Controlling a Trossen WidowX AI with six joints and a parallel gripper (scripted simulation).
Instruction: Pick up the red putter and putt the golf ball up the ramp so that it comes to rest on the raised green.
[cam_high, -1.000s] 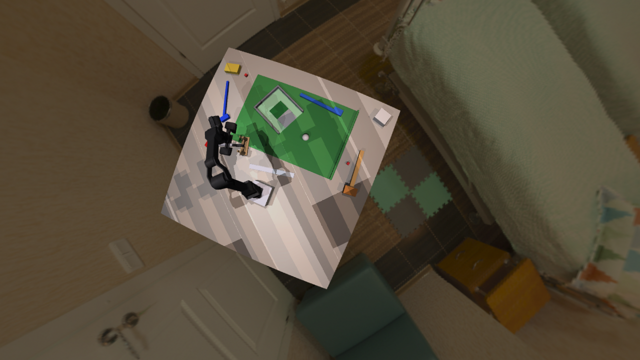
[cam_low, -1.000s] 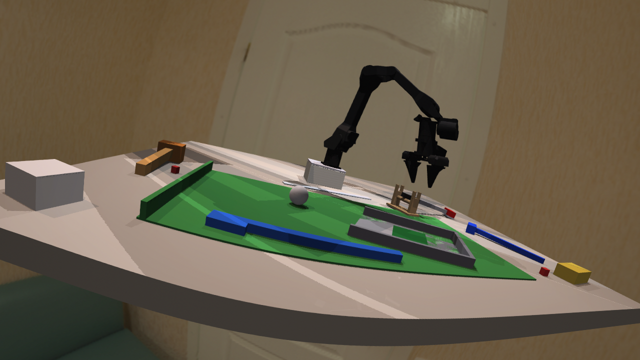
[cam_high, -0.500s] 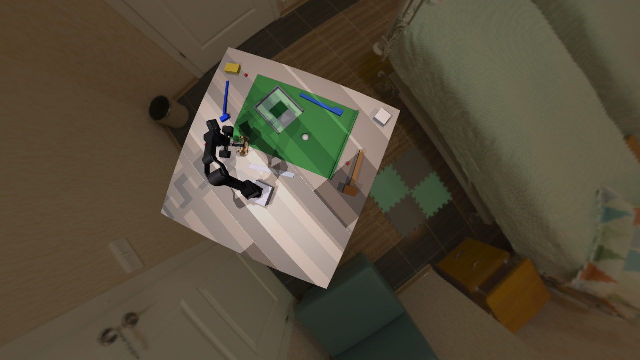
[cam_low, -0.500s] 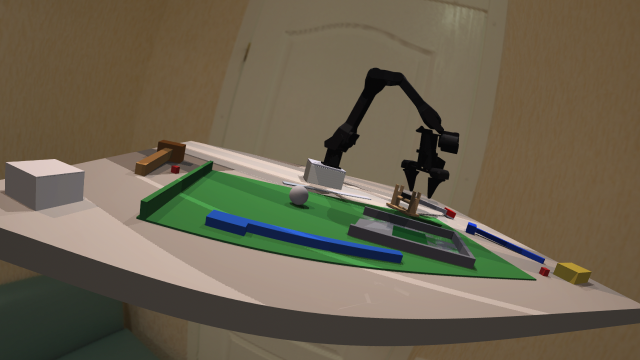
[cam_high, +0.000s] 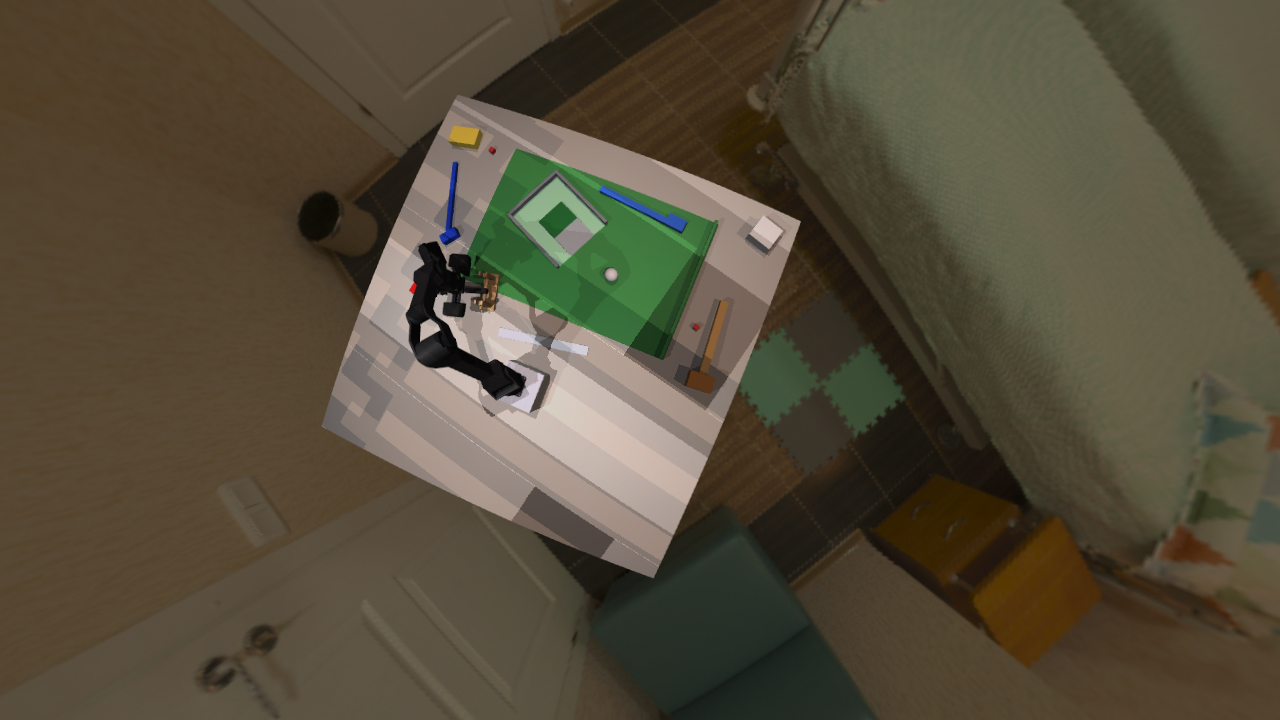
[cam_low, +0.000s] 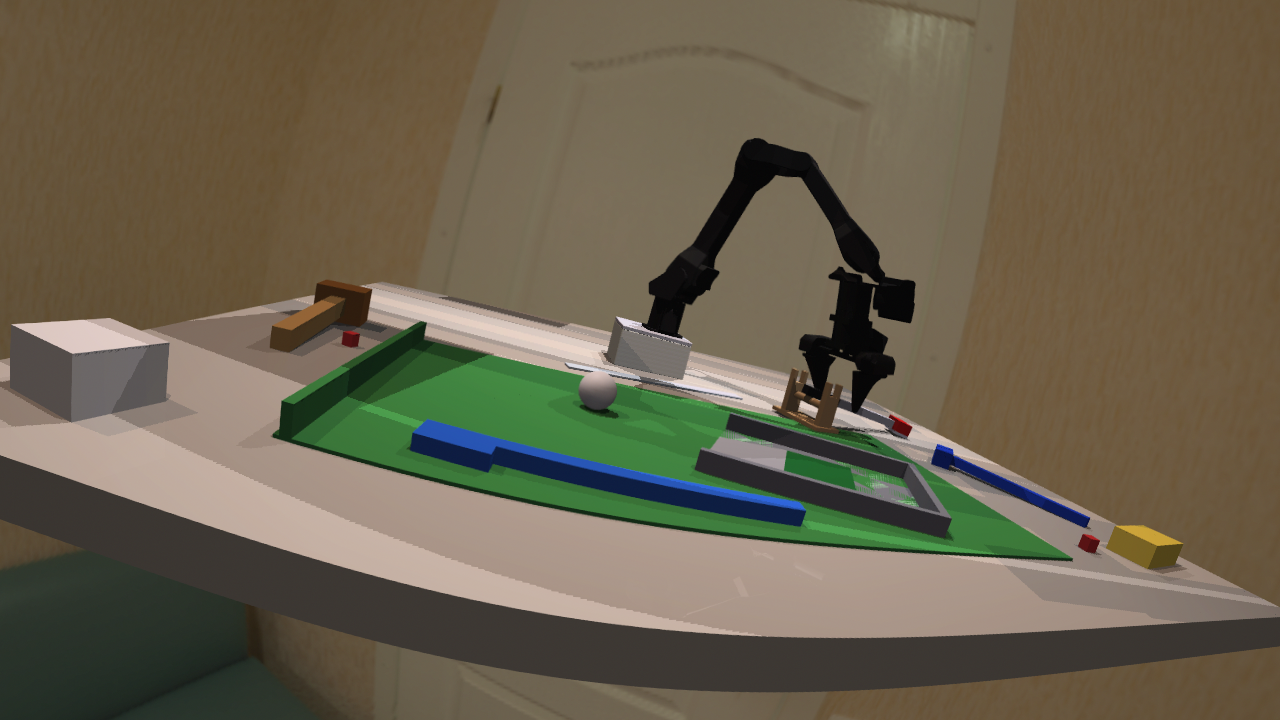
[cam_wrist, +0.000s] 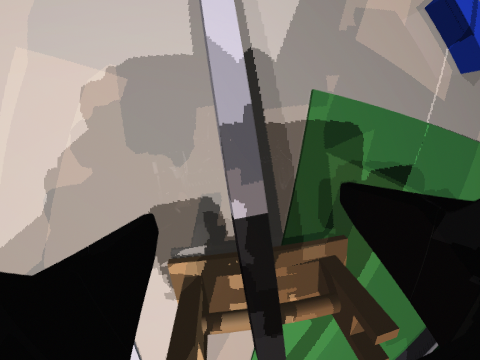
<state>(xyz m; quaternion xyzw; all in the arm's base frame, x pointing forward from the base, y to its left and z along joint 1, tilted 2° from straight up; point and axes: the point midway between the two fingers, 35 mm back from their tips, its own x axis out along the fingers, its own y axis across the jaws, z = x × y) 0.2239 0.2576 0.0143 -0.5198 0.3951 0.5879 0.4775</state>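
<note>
The wooden stand lies 20 mm ahead of my gripper tip and 60 mm to the right of it. The rest, counted from my gripper tip: green mat 250 mm ahead, 320 mm to the right, 30 mm below; then red putter 20 mm behind, 70 mm to the left, 10 mm below; then white golf ball 190 mm ahead, 430 mm to the right, 10 mm below.
</note>
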